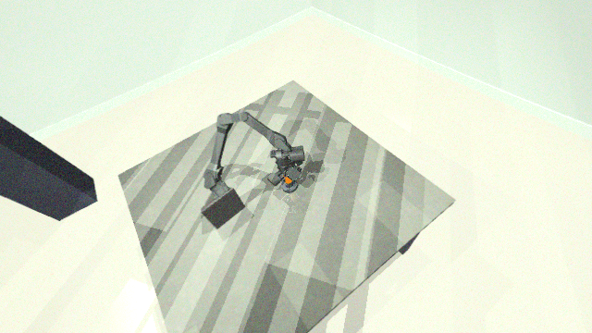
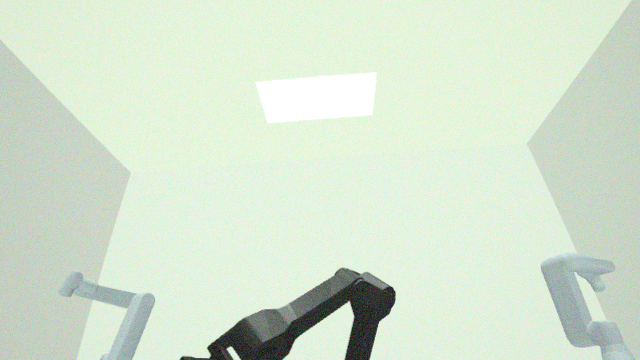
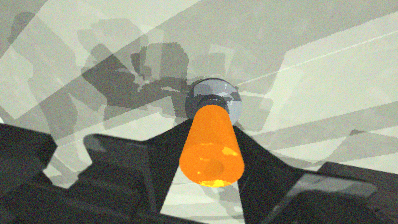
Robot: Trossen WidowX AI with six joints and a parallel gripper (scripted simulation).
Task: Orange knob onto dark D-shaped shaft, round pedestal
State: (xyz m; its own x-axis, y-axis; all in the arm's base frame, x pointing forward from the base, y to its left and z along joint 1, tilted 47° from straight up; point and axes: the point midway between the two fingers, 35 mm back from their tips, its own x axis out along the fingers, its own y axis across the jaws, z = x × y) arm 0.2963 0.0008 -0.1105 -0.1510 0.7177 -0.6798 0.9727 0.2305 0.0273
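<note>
Right now my gripper tip is 20 mm below the orange knob. Also, from my gripper tip: round pedestal (40 mm below).
</note>
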